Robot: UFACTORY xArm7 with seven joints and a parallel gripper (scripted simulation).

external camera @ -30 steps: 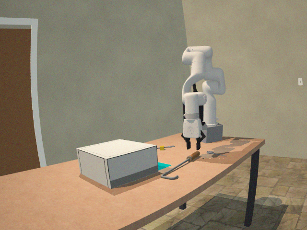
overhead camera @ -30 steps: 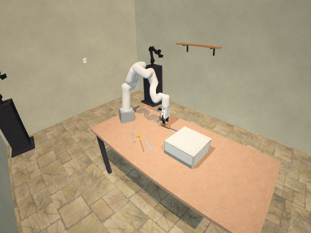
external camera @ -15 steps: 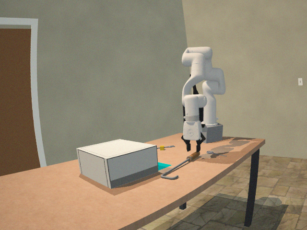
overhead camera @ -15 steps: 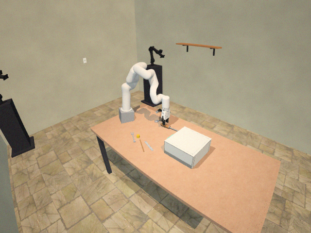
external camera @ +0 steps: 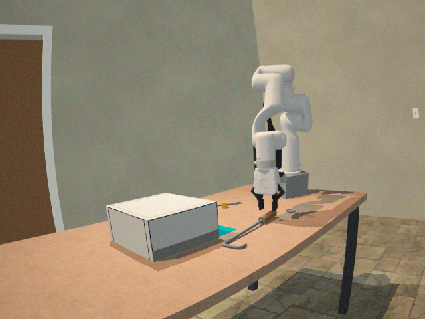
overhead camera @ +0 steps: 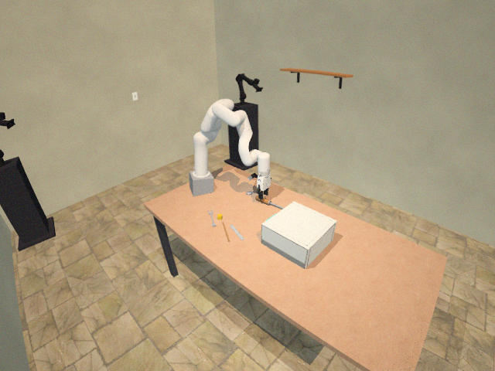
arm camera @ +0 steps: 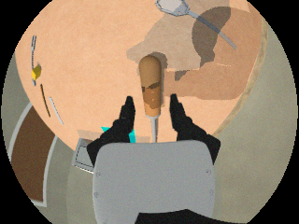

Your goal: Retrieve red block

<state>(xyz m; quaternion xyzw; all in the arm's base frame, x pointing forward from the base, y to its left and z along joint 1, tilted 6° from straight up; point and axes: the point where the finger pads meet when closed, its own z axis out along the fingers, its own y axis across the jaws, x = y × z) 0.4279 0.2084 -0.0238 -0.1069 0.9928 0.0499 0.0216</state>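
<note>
The yellow cube lies 5 cm behind my hand, 32 cm to the right of it and 5 cm below it. From my hand the other things lie so: teal square (20 cm ahead, 7 cm to the right, 6 cm below); then spoon (14 cm behind, 3 cm to the left, 6 cm below); then long tool (12 cm ahead, 6 cm to the left, 5 cm below).
</note>
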